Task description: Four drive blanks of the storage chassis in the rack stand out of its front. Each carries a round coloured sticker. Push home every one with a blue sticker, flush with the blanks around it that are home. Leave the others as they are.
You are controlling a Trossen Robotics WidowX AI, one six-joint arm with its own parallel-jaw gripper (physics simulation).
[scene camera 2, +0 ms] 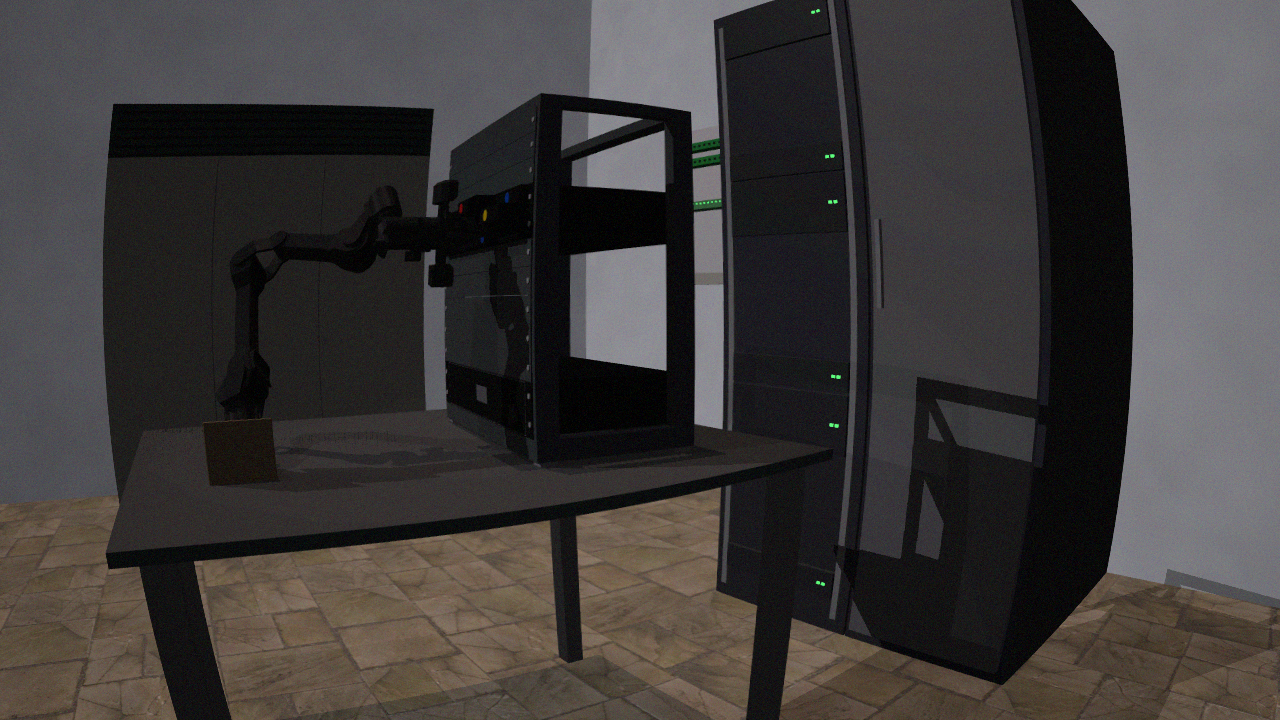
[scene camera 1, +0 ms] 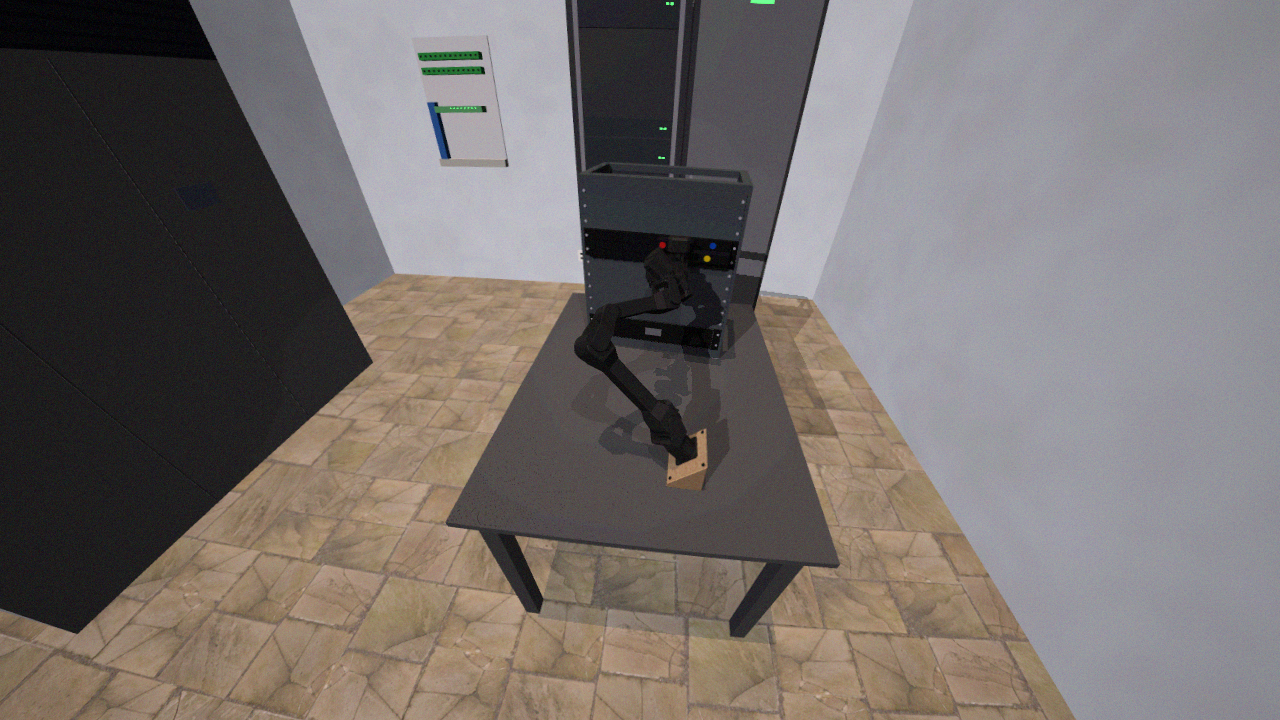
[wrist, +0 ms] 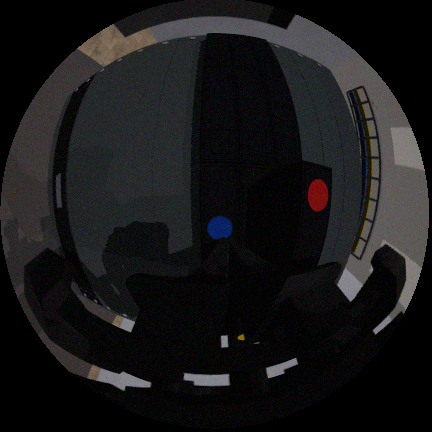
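Observation:
The storage chassis [scene camera 1: 617, 243] [scene camera 2: 613, 217] is the black band across the rack. In the wrist view, my gripper [wrist: 226, 242] is shut and empty, its tips at a blank with a blue sticker [wrist: 220, 228] [scene camera 2: 481, 240]. That blank looks level with the neighbours that show; the fingers hide part of it. The red-sticker blank [wrist: 318, 195] [scene camera 1: 662, 244] [scene camera 2: 460, 207] stands out beside the fingers. The other blue sticker [scene camera 1: 712, 245] [scene camera 2: 506, 197] is at the right, upper row. The yellow sticker [scene camera 1: 707, 258] [scene camera 2: 485, 214] [wrist: 241, 337] is near it; how far these two blanks stand out is hard to tell.
The grey rack [scene camera 1: 662, 204] [scene camera 2: 678, 295] stands on the dark table [scene camera 1: 572, 465] [scene camera 2: 358, 501]. The arm's wooden base block [scene camera 1: 687, 474] [scene camera 2: 241, 452] is at the table's near part. A tall cabinet [scene camera 1: 751, 98] [scene camera 2: 939, 223] stands behind the rack.

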